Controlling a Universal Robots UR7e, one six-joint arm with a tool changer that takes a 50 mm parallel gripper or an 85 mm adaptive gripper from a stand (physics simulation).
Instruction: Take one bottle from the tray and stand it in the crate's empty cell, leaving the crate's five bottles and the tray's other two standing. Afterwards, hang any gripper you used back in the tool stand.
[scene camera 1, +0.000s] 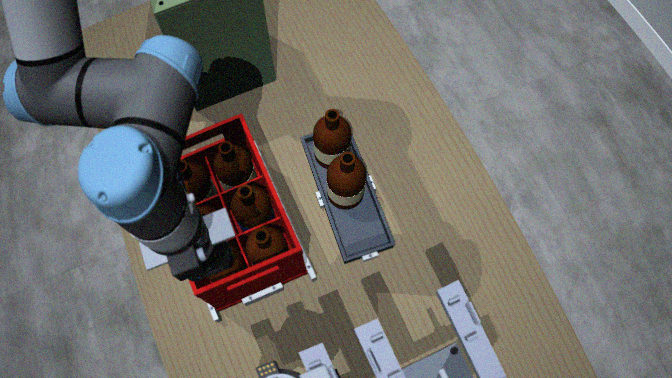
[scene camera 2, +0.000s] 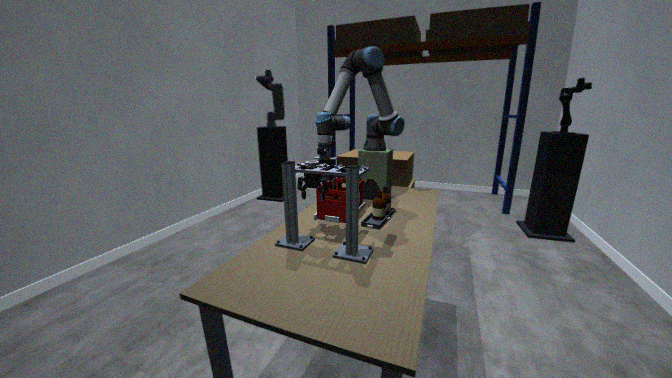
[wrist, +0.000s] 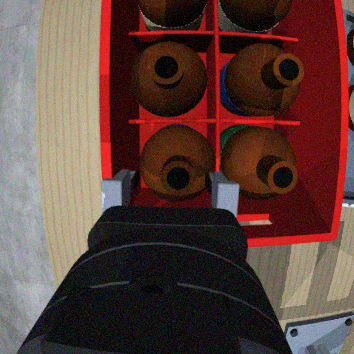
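Where they show: arm's base, link origin: (scene camera 2: 374, 149).
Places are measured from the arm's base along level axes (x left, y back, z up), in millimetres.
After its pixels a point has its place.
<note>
My gripper (wrist: 171, 184) is open, its fingers apart on either side of the neck of a brown bottle (wrist: 176, 150) {x -163, y -456, z -200 mm} that stands in the crate's near left cell. The red crate (scene camera 1: 295, 267) {x -53, y -530, z -245 mm} (scene camera 2: 332, 207) {x -127, y -526, z -248 mm} (wrist: 105, 125) {x -211, y -430, z -152 mm} shows bottles in all six cells in the wrist view; the two far ones are cut by its top edge. In scene camera 1, the arm hides part of the crate's left column. Two brown bottles (scene camera 1: 332, 136) {x 115, y -351, z -207 mm} (scene camera 1: 346, 179) {x 96, y -439, z -207 mm} stand on the dark tray (scene camera 1: 362, 232) {x 97, y -509, z -322 mm} (scene camera 2: 370, 223) {x 88, y -557, z -302 mm} beside the crate. In scene camera 2, the fingers are hard to tell behind the stand.
The tool stand (scene camera 1: 377, 347) {x -25, y -724, z 15 mm} (scene camera 2: 291, 205) {x -195, y -859, z -133 mm} is at the near side of the crate, with black tooling hanging under its top plate. A green pedestal (scene camera 1: 220, 35) {x 8, y -97, z -116 mm} (scene camera 2: 381, 170) {x 67, y -101, z -120 mm} carries the arm. Black pillars (scene camera 2: 272, 165) (scene camera 2: 554, 185) and a blue-posted rack (scene camera 2: 524, 120) stand beyond the table.
</note>
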